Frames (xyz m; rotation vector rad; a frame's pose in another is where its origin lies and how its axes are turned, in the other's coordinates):
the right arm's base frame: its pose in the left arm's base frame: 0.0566 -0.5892 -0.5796 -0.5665 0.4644 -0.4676
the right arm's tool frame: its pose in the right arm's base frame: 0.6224 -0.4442 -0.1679 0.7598 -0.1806 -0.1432
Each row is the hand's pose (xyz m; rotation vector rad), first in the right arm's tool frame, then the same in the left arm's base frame.
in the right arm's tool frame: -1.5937 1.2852 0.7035 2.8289 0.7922 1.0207
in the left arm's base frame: -0.0909 0.5947 0.3005 2.8507 -0.2291 0.8802
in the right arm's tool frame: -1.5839 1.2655 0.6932 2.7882 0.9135 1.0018
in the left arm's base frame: -0.0958 0.5744 0.2881 2.8573 -0.1048 0.8662
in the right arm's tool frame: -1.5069 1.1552 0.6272 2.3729 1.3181 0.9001
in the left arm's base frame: -0.1059 0.4478 0.2085 2.6463 0.4130 0.6990
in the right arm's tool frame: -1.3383 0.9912 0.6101 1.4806 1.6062 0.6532
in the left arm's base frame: -0.0775 0.2175 0.1666 1.9754 1.0094 0.3044
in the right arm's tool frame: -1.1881 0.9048 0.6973 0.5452 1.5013 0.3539
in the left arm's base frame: -0.0132 0.0479 0.2354 1.0982 1.2626 -0.1181
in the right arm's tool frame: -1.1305 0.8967 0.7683 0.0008 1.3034 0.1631
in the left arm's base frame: 0.0277 -0.0016 0.3010 0.5234 1.2791 -0.3543
